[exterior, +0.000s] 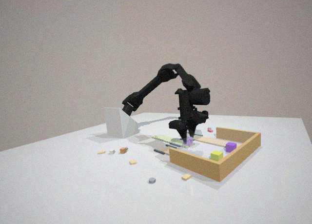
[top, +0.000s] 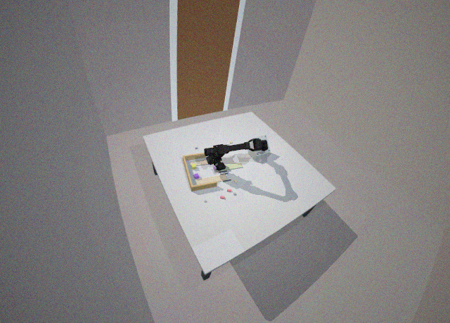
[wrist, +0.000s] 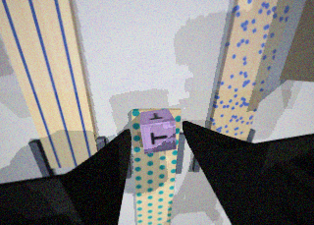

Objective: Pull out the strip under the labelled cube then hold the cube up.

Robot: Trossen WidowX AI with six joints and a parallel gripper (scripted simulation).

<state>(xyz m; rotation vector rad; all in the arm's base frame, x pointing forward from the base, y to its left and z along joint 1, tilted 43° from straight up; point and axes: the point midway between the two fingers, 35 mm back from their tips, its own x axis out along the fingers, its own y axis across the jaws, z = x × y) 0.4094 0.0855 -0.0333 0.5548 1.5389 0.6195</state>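
My gripper tip is now right at the labelled cube. From my gripper tip the other things lie so: tan chip: 14 cm ahead, 21 cm to the right, 2 cm below; orange block: 19 cm behind, 21 cm to the right, 2 cm below.
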